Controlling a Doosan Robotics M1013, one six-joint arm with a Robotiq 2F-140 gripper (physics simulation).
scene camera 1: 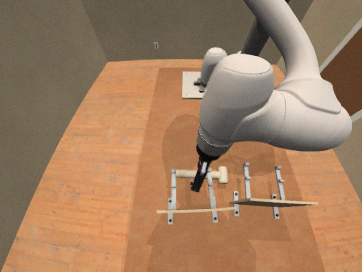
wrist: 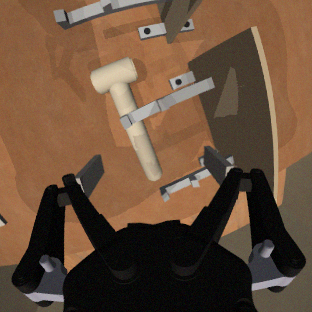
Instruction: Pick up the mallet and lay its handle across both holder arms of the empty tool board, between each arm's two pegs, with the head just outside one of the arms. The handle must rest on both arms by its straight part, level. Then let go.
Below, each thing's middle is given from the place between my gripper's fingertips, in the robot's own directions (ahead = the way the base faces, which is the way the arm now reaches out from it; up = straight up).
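Labels:
The cream mallet (wrist: 115,76) is where I find it now, 120 mm below my hand, 30 mm to the left of it and 10 mm behind it.

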